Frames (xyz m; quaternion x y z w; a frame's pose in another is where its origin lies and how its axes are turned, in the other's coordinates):
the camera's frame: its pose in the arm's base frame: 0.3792 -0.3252 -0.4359 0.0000 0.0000 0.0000 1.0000
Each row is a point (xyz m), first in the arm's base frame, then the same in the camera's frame.
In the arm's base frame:
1: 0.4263 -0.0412 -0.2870
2: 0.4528 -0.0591 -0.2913
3: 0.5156 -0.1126 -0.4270
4: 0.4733 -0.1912 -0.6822
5: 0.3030 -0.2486 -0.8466
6: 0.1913 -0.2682 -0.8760
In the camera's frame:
1: 0.0471 0.2840 0.1489
2: 0.0736 0.2661 0.1446
3: 0.1364 0.2126 0.0089
4: 0.0941 0.1340 -0.2463
5: -0.0762 0.0766 -0.4107
6: -0.1879 0.0570 -0.4401

